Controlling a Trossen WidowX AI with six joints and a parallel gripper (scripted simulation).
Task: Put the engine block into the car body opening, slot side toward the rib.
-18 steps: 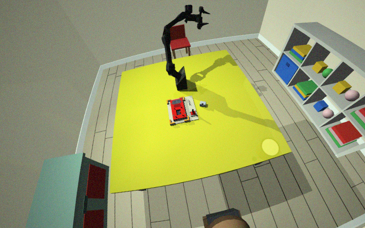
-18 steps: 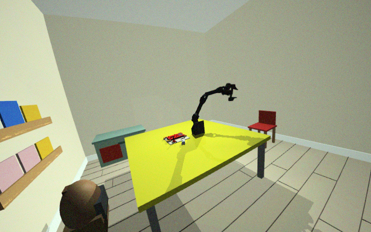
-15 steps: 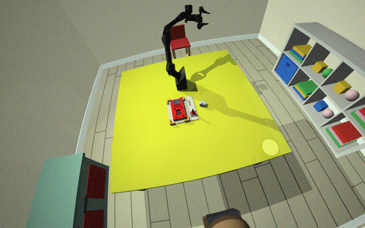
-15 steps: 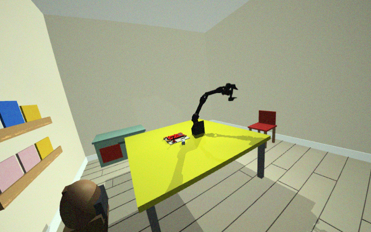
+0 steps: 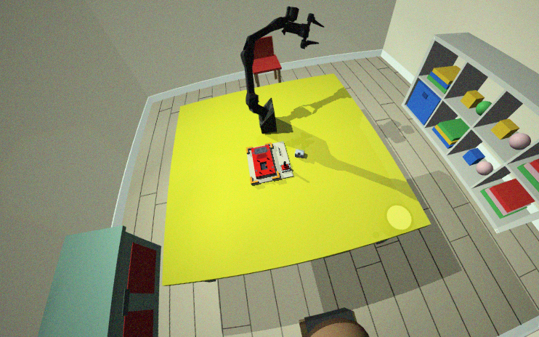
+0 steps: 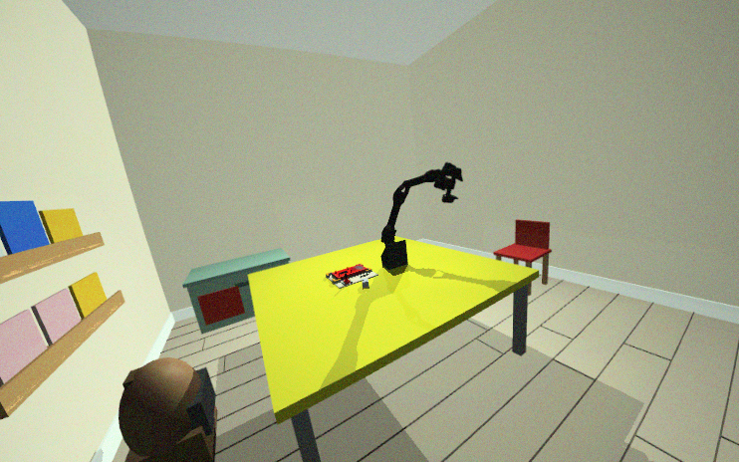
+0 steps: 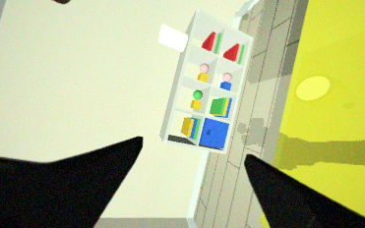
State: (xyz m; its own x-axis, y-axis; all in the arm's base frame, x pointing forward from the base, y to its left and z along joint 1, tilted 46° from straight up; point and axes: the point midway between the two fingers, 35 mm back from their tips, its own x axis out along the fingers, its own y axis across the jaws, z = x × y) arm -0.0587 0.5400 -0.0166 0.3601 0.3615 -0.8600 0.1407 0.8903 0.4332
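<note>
Right now the engine block is 43 cm below my gripper tip, 43 cm ahead of it and 32 cm to the right of it.
</note>
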